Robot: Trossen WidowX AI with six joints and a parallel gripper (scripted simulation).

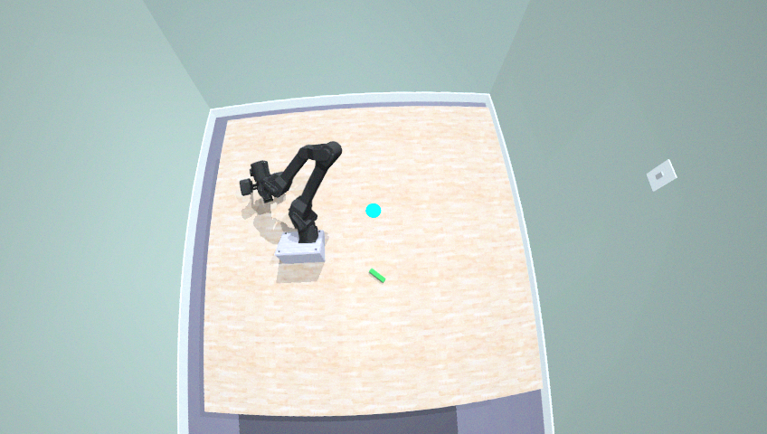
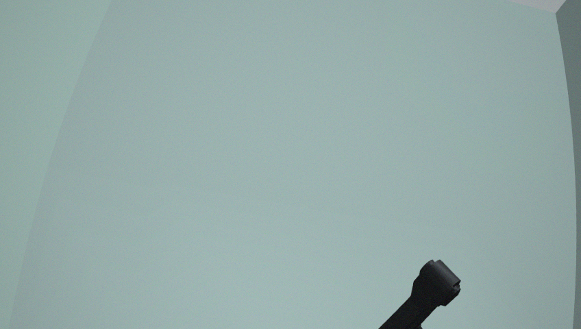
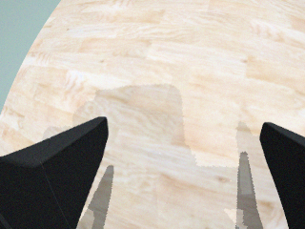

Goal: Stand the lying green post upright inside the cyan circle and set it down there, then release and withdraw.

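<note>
My gripper tip is 470 mm short of the green post, 410 mm to the left of it and 20 mm above it. Also, from my gripper tip: cyan circle: 460 mm ahead, 150 mm to the right, 30 mm below.
</note>
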